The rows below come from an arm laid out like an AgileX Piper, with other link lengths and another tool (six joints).
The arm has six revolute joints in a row. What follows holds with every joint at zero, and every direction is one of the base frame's. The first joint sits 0.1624 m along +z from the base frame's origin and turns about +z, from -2.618 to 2.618 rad. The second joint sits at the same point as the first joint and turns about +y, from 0 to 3.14 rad. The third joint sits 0.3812 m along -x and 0.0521 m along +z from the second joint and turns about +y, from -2.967 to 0 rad. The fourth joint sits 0.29 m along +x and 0.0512 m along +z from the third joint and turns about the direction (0.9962, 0, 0.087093), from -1.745 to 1.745 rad. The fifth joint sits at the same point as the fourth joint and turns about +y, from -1.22 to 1.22 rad. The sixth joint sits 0.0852 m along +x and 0.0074 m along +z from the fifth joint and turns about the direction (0.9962, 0, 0.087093), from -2.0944 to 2.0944 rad. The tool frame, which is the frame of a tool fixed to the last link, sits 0.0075 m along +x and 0.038 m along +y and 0.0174 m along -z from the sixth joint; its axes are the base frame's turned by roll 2.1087, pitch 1.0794 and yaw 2.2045 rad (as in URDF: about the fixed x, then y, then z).
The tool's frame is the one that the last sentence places.
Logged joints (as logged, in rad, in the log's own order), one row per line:
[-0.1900, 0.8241, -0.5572, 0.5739, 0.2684, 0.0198]
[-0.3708, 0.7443, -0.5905, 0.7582, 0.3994, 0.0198]
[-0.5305, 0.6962, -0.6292, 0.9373, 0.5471, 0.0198]
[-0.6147, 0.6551, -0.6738, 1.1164, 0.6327, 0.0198]
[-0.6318, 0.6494, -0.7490, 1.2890, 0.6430, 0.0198]
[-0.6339, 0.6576, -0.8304, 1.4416, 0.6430, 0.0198]
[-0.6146, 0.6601, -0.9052, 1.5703, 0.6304, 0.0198]
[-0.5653, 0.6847, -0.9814, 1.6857, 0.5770, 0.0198]
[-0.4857, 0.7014, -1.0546, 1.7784, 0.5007, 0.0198]
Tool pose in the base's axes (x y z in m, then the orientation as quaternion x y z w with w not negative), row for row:
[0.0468, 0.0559, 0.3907, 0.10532, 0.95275, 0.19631, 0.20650]
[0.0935, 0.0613, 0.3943, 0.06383, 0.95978, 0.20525, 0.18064]
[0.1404, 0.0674, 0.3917, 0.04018, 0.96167, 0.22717, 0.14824]
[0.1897, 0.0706, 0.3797, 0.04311, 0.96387, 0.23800, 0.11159]
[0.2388, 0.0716, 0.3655, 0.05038, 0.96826, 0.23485, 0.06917]
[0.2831, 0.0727, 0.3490, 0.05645, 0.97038, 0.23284, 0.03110]
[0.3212, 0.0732, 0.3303, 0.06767, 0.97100, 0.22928, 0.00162]
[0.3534, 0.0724, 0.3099, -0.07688, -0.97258, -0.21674, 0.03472]
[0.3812, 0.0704, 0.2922, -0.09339, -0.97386, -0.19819, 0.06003]
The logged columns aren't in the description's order. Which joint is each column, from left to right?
Columns, left to right: joint 6, joint 5, joint 3, joint 2, joint 4, joint 1.
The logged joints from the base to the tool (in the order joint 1, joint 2, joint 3, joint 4, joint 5, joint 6), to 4 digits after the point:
[0.0198, 0.5739, -0.5572, 0.2684, 0.8241, -0.1900]
[0.0198, 0.7582, -0.5905, 0.3994, 0.7443, -0.3708]
[0.0198, 0.9373, -0.6292, 0.5471, 0.6962, -0.5305]
[0.0198, 1.1164, -0.6738, 0.6327, 0.6551, -0.6147]
[0.0198, 1.2890, -0.7490, 0.6430, 0.6494, -0.6318]
[0.0198, 1.4416, -0.8304, 0.6430, 0.6576, -0.6339]
[0.0198, 1.5703, -0.9052, 0.6304, 0.6601, -0.6146]
[0.0198, 1.6857, -0.9814, 0.5770, 0.6847, -0.5653]
[0.0198, 1.7784, -1.0546, 0.5007, 0.7014, -0.4857]

